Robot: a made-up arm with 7 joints. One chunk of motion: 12 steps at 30 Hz.
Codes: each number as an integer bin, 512 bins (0 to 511) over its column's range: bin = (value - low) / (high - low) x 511, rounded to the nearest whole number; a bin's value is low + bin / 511 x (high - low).
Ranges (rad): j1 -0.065..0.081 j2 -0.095..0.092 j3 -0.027..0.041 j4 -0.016..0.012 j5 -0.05..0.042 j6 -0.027..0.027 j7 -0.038..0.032
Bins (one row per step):
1: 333 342 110 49 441 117 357
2: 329 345 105 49 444 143 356
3: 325 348 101 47 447 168 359
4: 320 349 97 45 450 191 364
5: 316 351 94 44 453 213 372
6: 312 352 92 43 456 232 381
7: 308 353 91 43 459 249 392
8: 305 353 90 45 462 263 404
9: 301 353 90 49 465 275 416
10: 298 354 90 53 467 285 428
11: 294 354 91 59 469 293 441
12: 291 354 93 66 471 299 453
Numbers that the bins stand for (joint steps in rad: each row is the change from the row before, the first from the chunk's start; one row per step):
1: 0.03014 0.03015 -0.01236 -0.01332 0.02940 -0.01464 0.01090
2: 0.02900 0.03125 -0.01303 -0.01332 0.02994 -0.01189 0.01077
3: 0.02786 0.03235 -0.01356 -0.01342 0.03048 -0.00925 0.01118
4: 0.02643 0.03272 -0.01409 -0.01353 0.03102 -0.00682 0.01186
5: 0.02529 0.03345 -0.01449 -0.01359 0.03156 -0.00449 0.01296
6: 0.02414 0.03381 -0.01476 -0.01364 0.03210 -0.00248 0.01419
7: 0.02300 0.03418 -0.01489 -0.01364 0.03264 -0.00069 0.01570
8: 0.02214 0.03418 -0.01502 -0.01353 0.03318 0.00079 0.01734
9: 0.02100 0.03418 -0.01502 -0.01332 0.03372 0.00206 0.01899
10: 0.02014 0.03455 -0.01502 -0.01310 0.03408 0.00312 0.02063
11: 0.01900 0.03455 -0.01489 -0.01277 0.03444 0.00396 0.02241
12: 0.01814 0.03455 -0.01462 -0.01238 0.03480 0.00460 0.02405

